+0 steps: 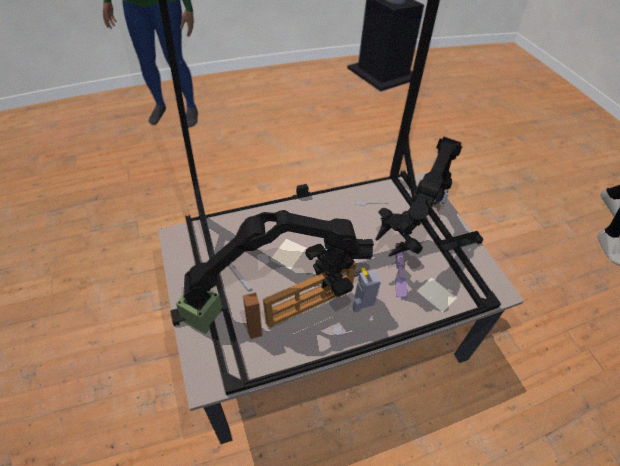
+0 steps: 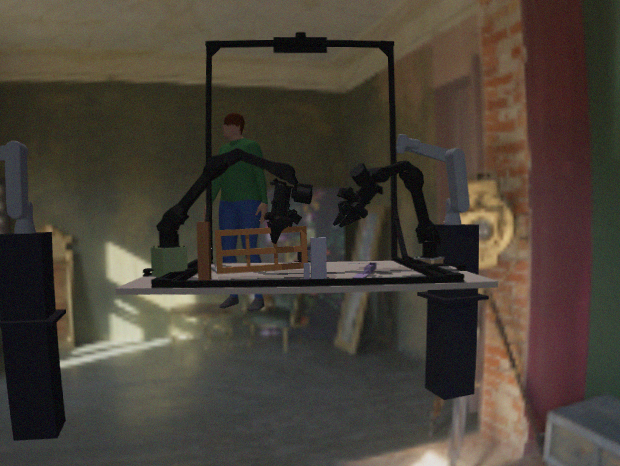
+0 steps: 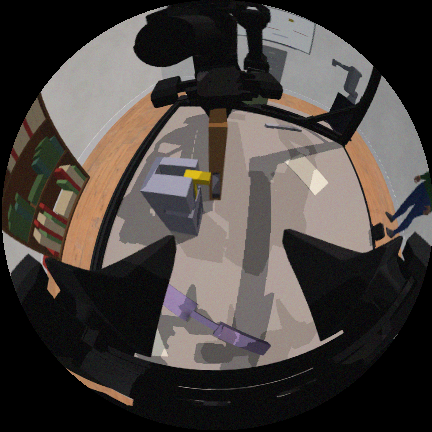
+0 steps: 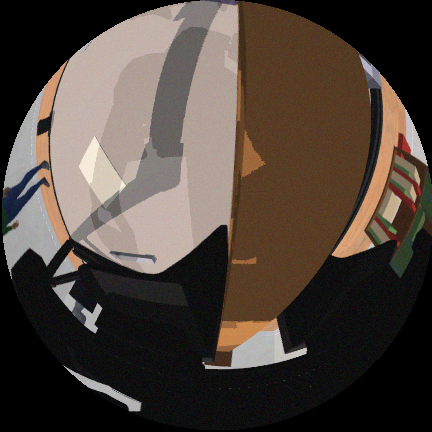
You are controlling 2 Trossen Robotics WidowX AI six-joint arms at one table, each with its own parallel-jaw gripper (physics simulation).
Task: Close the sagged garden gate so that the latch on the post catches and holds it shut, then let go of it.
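Where they show: left gripper, fingertip midpoint: (image 1: 382,248) (image 2: 336,225) (image 3: 230,239); right gripper, fingertip midpoint: (image 1: 322,284) (image 2: 273,243); left arm's base, link origin: (image 2: 429,257); right arm's base, link origin: (image 1: 197,298) (image 2: 168,246).
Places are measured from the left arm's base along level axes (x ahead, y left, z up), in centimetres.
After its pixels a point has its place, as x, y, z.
The orange-brown wooden gate (image 1: 269,313) @(88.7, -31.6, 7.9) (image 2: 218,250) @(88.6, -31.6, 7.4) (image 3: 217,150) @(62.7, -14.6, 11.7) (image 4: 300,125) stands upright beside the brown hinge post (image 1: 252,315) @(93.5, -34.6, 11.5) (image 2: 203,250) @(93.1, -34.1, 7.5). Its free end is next to the grey latch post (image 1: 368,295) @(65.7, -7.0, 4.8) (image 2: 318,258) @(65.3, -6.5, 4.3) (image 3: 170,192) @(60.8, -7.4, 11.2). The yellow latch (image 1: 364,273) @(62.3, -10.7, 10.7) (image 3: 197,175) @(61.4, -11.0, 10.8) reaches to the dark tab (image 3: 216,185) @(60.7, -13.2, 7.8) on the gate's end; whether it has caught cannot be told. My right gripper (image 1: 336,283) (image 2: 275,239) @(72.0, -21.4, 9.3) (image 4: 240,230) @(72.0, -21.4, 9.3) is shut on the gate's top rail near the free end. My left gripper (image 1: 385,246) @(53.0, -8.6, 15.1) (image 2: 340,222) @(53.0, -8.6, 15.1) (image 3: 230,239) @(53.0, -8.6, 15.1) is open and empty, above the table beyond the latch post.
A purple tool (image 1: 400,288) @(52.8, 1.5, -2.2) (image 2: 368,270) @(44.3, -0.8, -1.4) (image 3: 240,340) @(39.7, -3.5, 0.0) lies below my left gripper. Pale cards (image 1: 289,254) @(57.5, -41.1, -2.7) (image 1: 436,294) @(48.8, 14.2, -2.7) and a thin grey bar (image 1: 241,278) @(75.9, -50.7, -1.8) (image 3: 283,127) @(74.7, -51.4, -2.2) (image 4: 133,257) @(75.5, -50.3, -1.8) lie on the table. Black frame rails edge the table, with uprights at the back.
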